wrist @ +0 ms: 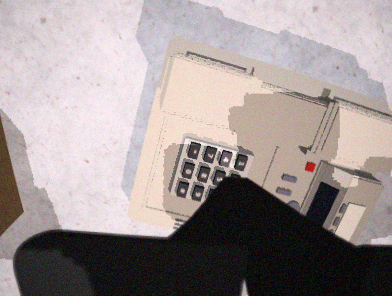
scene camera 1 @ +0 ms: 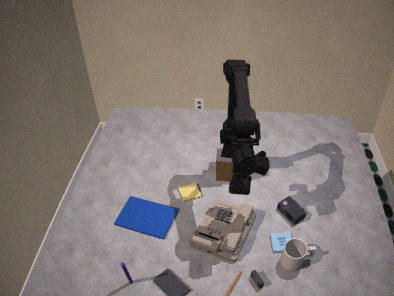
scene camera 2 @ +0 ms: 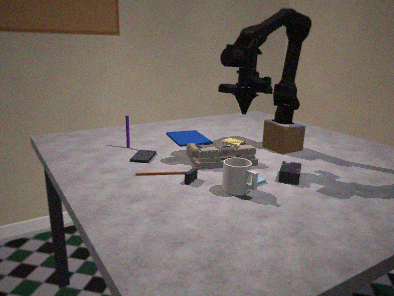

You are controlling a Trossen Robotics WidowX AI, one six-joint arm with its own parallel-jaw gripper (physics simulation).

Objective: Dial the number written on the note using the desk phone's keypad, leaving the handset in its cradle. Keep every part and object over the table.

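Frame: origin at the arm's base, x ahead, y left, z up, level; millimetres.
Seen in the pictures: gripper, fingertip midpoint: (wrist: 234, 188) (scene camera 2: 243, 114); arm's base at its link origin: (scene camera 1: 230, 152) (scene camera 2: 283, 122).
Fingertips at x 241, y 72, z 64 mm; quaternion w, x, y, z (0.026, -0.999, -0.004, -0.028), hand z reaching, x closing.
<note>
Offsets run from my fingertips to a thing's middle. "spot": to the spot under its first point.
The beige desk phone {dy +3, dx +62, dz -132 mm} (scene camera 1: 215, 231) (scene camera 2: 222, 156) (wrist: 285, 120) lies on the table, its handset {spot: dy +23, dx +5, dz -113 mm} (scene camera 1: 246, 212) (wrist: 200, 90) in the cradle along one side. Its dark-keyed keypad {spot: dy -63, dx +6, dz -147 mm} (scene camera 1: 222, 215) (wrist: 203, 173) shows in the wrist view, its lower right part hidden by the fingers. My gripper (scene camera 2: 244, 112) (wrist: 234, 188) is shut and empty, pointing down well above the table. In the wrist view its tips overlap the keypad's edge. The light blue note {dy +163, dx +79, dz -168 mm} (scene camera 1: 280, 242) (scene camera 2: 258, 180) lies beside the mug; its blue writing is too small to read. The wrist view does not show the note.
A mug {dy +217, dx +147, dz -130 mm} (scene camera 1: 293, 256) (scene camera 2: 236, 176), a black box {dy +191, dx -59, dz -152 mm} (scene camera 1: 291, 210) (scene camera 2: 290, 173), a yellow pad {dy -210, dx -102, dz -168 mm} (scene camera 1: 190, 192), a blue folder {dy -345, dx +47, dz -169 mm} (scene camera 1: 147, 217), a dark flat object {dy -178, dx +305, dz -168 mm} (scene camera 1: 171, 283), a pencil {dy +6, dx +299, dz -169 mm} (scene camera 1: 233, 284), a small black block {dy +91, dx +242, dz -156 mm} (scene camera 1: 257, 279) and an upright purple pen {dy -313, dx +325, dz -108 mm} (scene camera 2: 127, 132) surround the phone.
</note>
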